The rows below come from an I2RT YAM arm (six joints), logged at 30 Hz.
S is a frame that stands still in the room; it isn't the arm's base.
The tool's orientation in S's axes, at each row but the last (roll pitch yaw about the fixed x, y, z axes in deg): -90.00 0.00 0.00; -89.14 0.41 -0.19; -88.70 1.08 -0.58; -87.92 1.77 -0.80; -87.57 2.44 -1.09; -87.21 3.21 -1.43; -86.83 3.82 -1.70; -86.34 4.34 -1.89; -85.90 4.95 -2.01
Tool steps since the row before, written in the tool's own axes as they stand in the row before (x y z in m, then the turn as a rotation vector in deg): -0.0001 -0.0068 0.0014 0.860 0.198 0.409; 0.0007 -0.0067 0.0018 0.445 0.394 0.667; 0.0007 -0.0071 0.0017 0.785 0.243 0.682; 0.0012 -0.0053 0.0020 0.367 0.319 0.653; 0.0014 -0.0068 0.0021 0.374 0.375 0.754; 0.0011 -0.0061 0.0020 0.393 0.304 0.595; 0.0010 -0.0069 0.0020 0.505 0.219 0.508; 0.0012 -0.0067 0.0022 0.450 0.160 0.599; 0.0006 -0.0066 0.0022 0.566 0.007 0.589
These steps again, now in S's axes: -0.0001 0.0014 0.0068 0.860 0.409 -0.198; 0.0008 0.0017 0.0067 0.444 0.671 -0.387; 0.0008 0.0015 0.0071 0.787 0.679 -0.242; 0.0014 0.0018 0.0053 0.367 0.659 -0.306; 0.0017 0.0018 0.0068 0.374 0.762 -0.358; 0.0015 0.0017 0.0061 0.392 0.599 -0.296; 0.0015 0.0016 0.0069 0.506 0.505 -0.224; 0.0018 0.0017 0.0067 0.459 0.593 -0.155; 0.0012 0.0017 0.0067 0.587 0.568 -0.014
